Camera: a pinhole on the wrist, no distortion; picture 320 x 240 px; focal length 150.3 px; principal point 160.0 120.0 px. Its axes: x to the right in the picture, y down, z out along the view. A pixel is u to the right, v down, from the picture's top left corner.
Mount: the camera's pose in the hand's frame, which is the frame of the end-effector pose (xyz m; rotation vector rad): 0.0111 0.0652 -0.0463 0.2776 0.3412 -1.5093
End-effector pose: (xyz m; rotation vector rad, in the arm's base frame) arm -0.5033 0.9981 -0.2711 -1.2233 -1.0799 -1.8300
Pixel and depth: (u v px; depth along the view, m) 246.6 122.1 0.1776
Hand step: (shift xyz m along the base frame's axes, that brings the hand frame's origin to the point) -0.0630 0.1095 0.0145
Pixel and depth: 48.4 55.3 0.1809
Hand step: 0.1869 0.1132 0.0099
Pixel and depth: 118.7 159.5 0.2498
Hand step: 0.0810 0.1650 0.1354
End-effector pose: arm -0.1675 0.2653 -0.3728 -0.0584 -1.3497 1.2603
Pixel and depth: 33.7 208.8 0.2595
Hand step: -0.3536 0.0224 0.0865
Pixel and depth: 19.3 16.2 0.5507
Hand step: -0.5887 -0.5256 -0.2336
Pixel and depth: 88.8 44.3 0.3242
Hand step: -0.2398 -0.2582 -0.0436
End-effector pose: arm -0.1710 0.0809 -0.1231 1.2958 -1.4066 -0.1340
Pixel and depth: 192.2 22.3 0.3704
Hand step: -0.1653 -0.0631 -0.3357
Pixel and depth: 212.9 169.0 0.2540
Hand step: -0.0173 -0.2070 -0.0605
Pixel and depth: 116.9 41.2 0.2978
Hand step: -0.2500 -0.0453 -0.1566
